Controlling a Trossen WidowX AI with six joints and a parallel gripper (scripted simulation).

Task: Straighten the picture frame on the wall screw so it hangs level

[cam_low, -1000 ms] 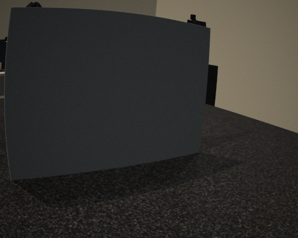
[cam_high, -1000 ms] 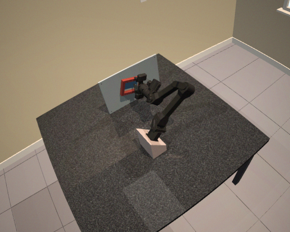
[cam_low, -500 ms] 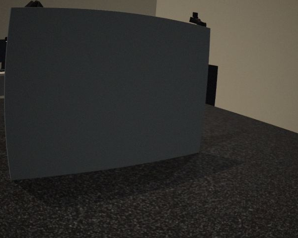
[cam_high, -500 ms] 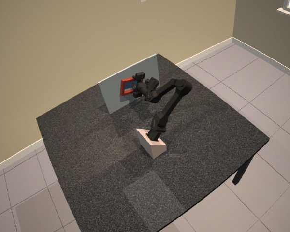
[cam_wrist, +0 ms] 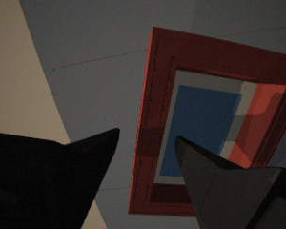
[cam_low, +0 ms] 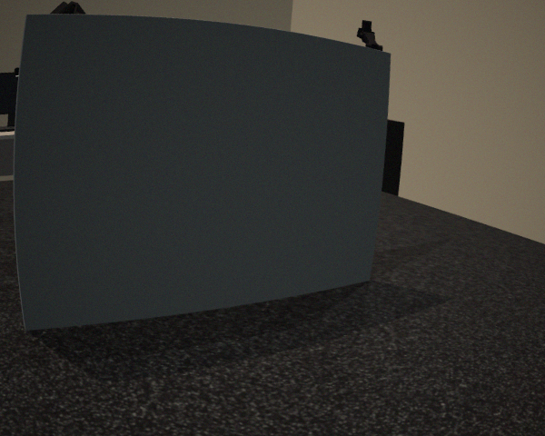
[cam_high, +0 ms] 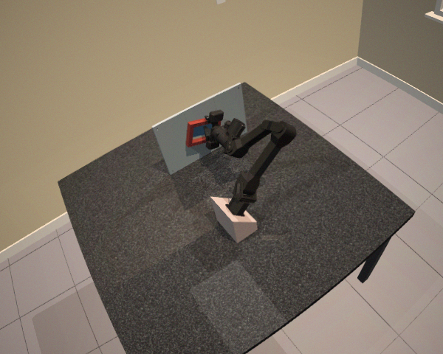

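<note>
The picture frame lies 50 mm below my gripper tip, 20 mm to the left of it and 10 mm ahead of it. Also, from my gripper tip: grey wall panel (70 mm below, 20 mm ahead).
</note>
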